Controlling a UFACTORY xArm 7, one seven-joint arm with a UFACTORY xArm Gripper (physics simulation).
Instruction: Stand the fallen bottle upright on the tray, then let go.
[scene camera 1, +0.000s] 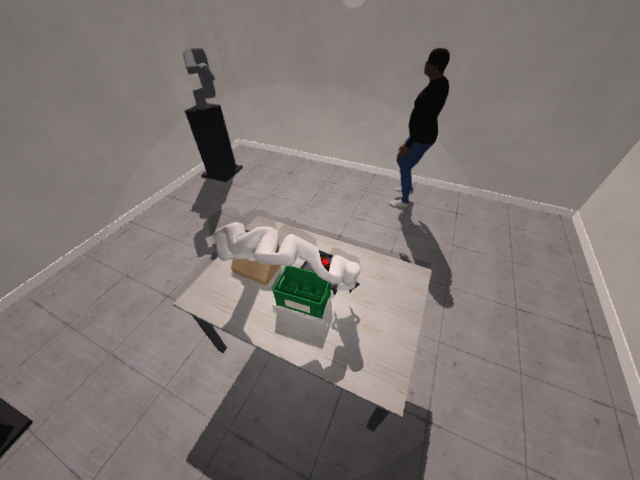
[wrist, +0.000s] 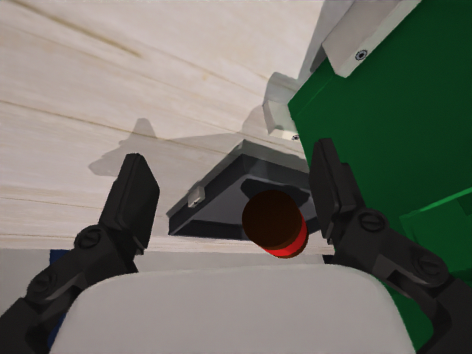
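Where they show: gripper, fingertip midpoint: (scene camera 1: 342, 291) (wrist: 230, 165); arm's base, origin of the base link: (scene camera 1: 253, 251).
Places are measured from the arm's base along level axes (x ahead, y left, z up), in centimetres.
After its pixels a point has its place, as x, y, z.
Note:
The bottle (scene camera 1: 325, 262) {43.8, 12.2, -7.1} (wrist: 272, 220) {46.4, 9.6, -10.2} is dark brown with a red band. In the wrist view one round brown end faces the camera, low and right of the middle; whether it lies or stands I cannot tell. It is at the dark grey tray (scene camera 1: 326, 253) {40.3, 24.1, -12.4} (wrist: 227, 172) {53.7, 6.6, -14.2}, whose near part and right corner are partly hidden. In the scene view the arm covers part of both. My gripper (scene camera 1: 345, 289) {60.2, -5.0, -6.9} (wrist: 230, 165) {60.2, -5.0, -6.9} is open with nothing between its fingers. In the wrist view the bottle shows beyond the fingers, nearer the right one.
A green crate (scene camera 1: 279, 299) {29.5, -23.2, -4.8} (wrist: 390, 135) {53.2, -9.8, -7.0} with inner dividers stands close beside the tray, behind the right finger in the wrist view. A brown box (scene camera 1: 253, 271) {3.6, -9.1, -8.3} stands under the arm on the wooden table (scene camera 1: 382, 330) {87.0, -16.2, -15.0}. A person (scene camera 1: 426, 111) stands beyond the table.

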